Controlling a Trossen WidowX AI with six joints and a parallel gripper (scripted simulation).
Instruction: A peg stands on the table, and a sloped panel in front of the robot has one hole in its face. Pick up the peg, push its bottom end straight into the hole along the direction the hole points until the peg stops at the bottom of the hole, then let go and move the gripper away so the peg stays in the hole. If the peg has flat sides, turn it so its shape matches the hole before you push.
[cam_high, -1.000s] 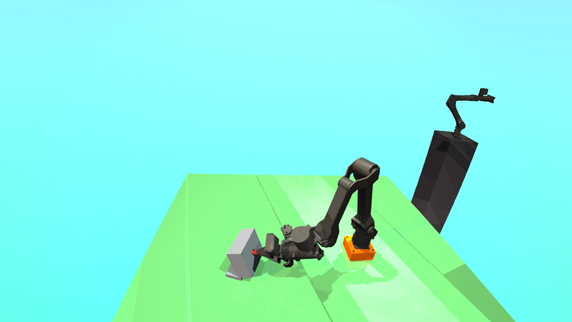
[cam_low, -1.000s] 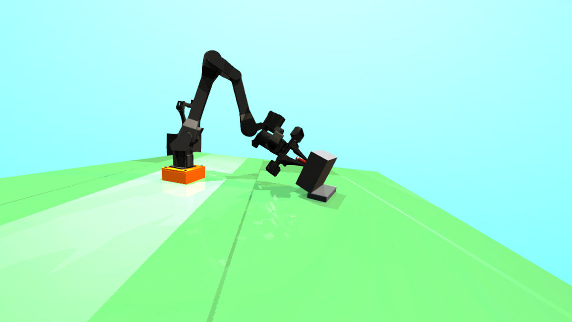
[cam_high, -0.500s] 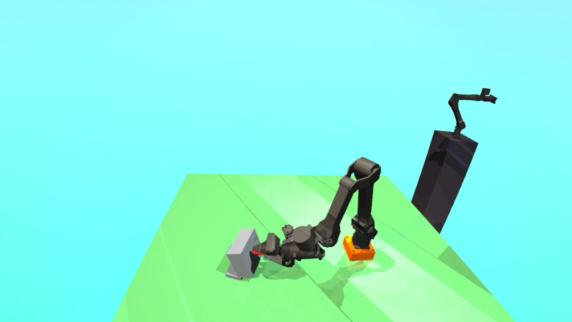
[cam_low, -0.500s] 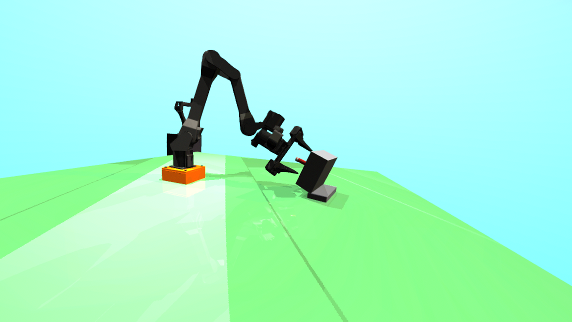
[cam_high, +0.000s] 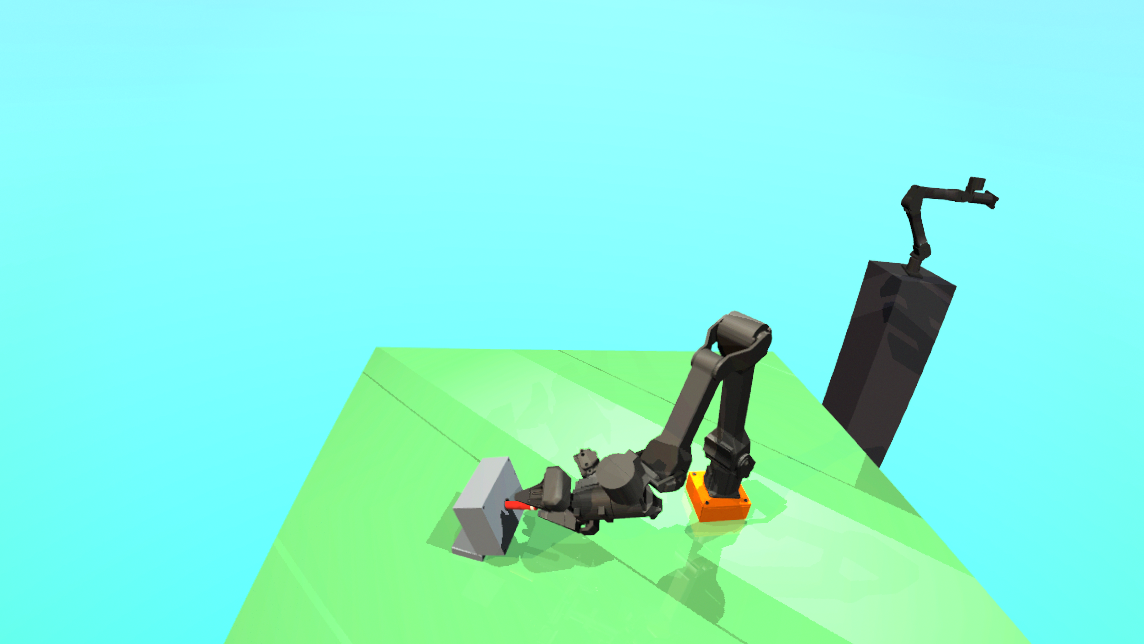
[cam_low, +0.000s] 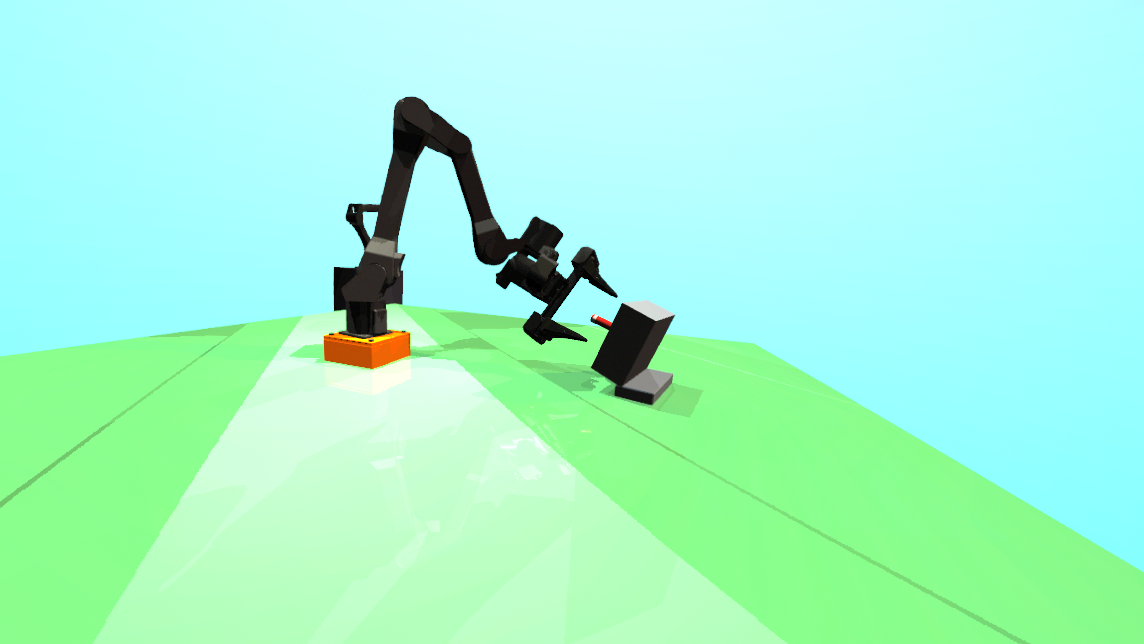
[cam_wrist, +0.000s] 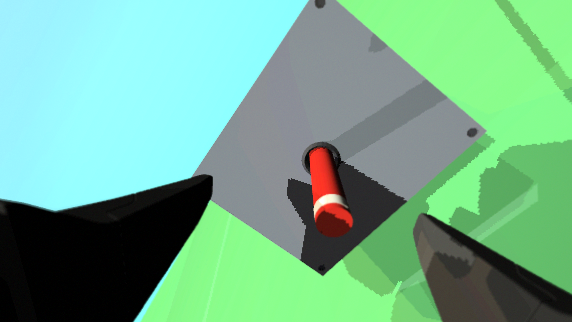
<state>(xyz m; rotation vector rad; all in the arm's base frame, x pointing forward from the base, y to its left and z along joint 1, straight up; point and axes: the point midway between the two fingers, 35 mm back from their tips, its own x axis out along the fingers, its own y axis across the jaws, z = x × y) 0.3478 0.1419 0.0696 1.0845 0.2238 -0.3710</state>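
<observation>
Right now my gripper tip is 1 cm short of the red peg, 1 cm to the left of it and 1 cm above it. Also, from my gripper tip: grey foot 9 cm ahead, 2 cm to the right, 9 cm below; then grey sloped panel 6 cm ahead, 2 cm to the right, 3 cm below.
</observation>
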